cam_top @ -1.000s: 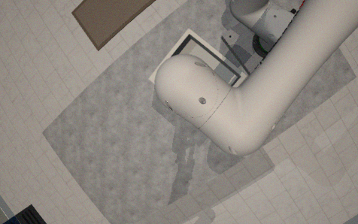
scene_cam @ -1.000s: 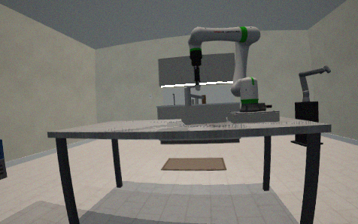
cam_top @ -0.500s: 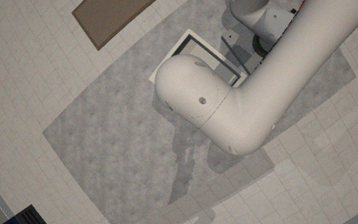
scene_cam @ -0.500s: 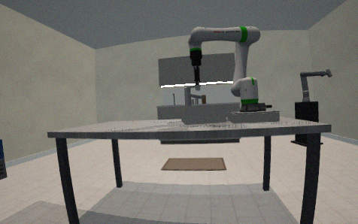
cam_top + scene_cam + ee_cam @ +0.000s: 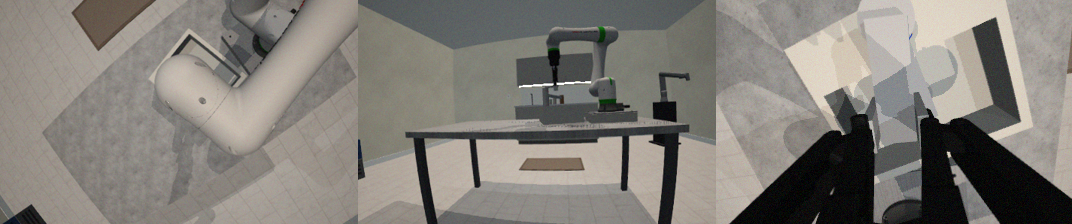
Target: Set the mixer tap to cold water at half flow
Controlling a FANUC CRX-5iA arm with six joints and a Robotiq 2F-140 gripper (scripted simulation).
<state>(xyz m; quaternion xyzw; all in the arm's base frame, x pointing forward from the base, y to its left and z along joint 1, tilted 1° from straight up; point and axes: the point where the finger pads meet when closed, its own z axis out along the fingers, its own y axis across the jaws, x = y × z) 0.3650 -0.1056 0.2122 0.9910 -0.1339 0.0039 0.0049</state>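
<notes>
Right now the grey tap lever is 3 cm ahead of my hand and 1 cm to the right of it. Round my hand: sink basin 4 cm behind, 3 cm to the right, 24 cm below; mixer tap 5 cm ahead, 2 cm to the right, 5 cm below.
</notes>
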